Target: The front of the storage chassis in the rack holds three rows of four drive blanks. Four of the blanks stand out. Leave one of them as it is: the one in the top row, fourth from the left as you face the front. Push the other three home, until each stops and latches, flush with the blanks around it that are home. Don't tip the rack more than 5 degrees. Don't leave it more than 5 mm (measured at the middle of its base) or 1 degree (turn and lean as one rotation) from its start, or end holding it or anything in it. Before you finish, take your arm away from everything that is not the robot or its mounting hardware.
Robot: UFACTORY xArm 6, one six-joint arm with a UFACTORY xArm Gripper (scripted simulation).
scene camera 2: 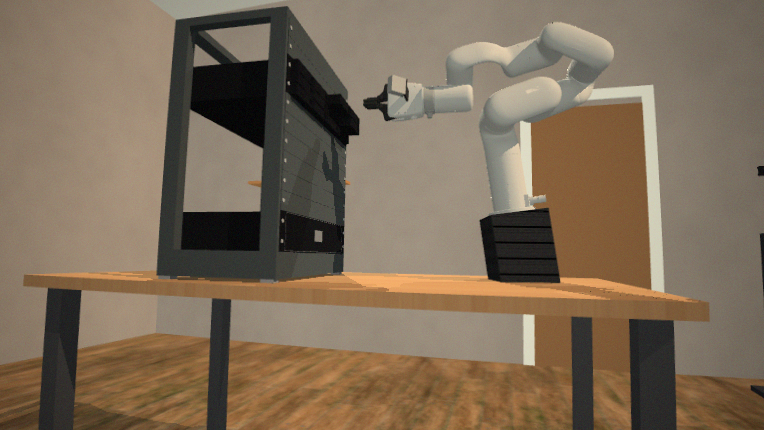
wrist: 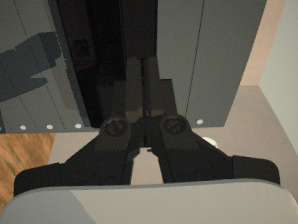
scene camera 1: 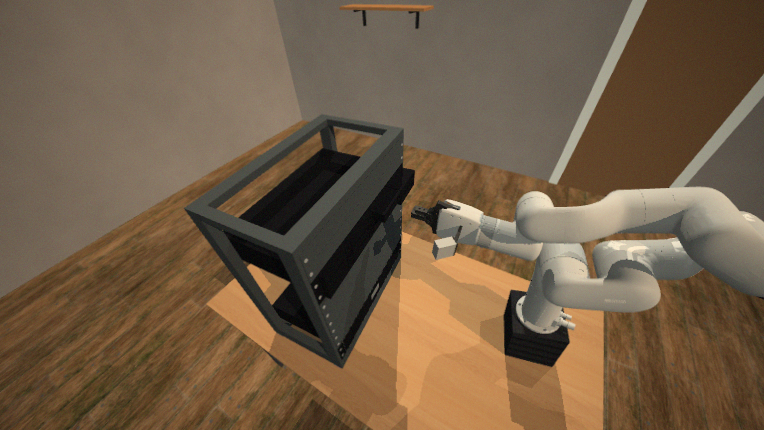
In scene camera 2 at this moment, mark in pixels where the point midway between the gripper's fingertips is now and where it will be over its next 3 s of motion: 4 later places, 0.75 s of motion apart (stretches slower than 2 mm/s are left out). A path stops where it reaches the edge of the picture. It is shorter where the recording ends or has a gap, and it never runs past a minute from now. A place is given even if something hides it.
My gripper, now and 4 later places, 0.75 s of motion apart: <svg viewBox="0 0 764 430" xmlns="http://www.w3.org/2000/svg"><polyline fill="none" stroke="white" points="364,103 349,104 346,105 343,105 338,105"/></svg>
